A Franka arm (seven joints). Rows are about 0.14 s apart.
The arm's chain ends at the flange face. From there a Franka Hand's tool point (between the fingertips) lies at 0.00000 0.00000 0.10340 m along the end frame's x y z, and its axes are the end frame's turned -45 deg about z.
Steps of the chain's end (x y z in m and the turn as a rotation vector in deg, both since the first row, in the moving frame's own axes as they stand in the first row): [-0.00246, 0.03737, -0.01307, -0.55, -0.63, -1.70]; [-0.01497, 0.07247, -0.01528, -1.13, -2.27, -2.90]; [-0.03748, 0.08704, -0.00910, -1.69, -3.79, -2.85]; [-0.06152, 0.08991, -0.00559, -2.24, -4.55, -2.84]
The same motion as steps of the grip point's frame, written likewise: [-0.02967, 0.02461, -0.01308, 0.06, -0.83, -1.70]; [-0.06620, 0.03931, -0.01538, 0.81, -2.40, -2.90]; [-0.09510, 0.03254, -0.00937, 1.48, -3.87, -2.85]; [-0.11580, 0.01735, -0.00599, 1.63, -4.80, -2.84]
